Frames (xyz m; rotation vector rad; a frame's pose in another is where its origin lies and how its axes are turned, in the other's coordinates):
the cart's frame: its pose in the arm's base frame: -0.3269 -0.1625 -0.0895 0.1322 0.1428 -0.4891
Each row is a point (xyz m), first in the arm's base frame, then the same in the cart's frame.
Working: the arm's base frame: its pose in the cart's frame: 0.1961 0.3060 0.0960 -0.1322 -0.1428 0.4891

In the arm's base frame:
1: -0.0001 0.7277 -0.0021
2: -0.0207 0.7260 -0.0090
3: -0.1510 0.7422 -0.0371
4: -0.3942 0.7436 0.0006
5: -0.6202 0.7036 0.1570
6: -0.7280 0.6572 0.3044
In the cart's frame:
1: -0.1367 0.9422 -0.0227
2: -0.1527 0.9302 -0.0314
3: -0.2692 0.8798 -0.0752
4: -0.4885 0.7687 -0.0639
5: -0.6938 0.6405 0.0724
6: -0.7915 0.5622 0.2132

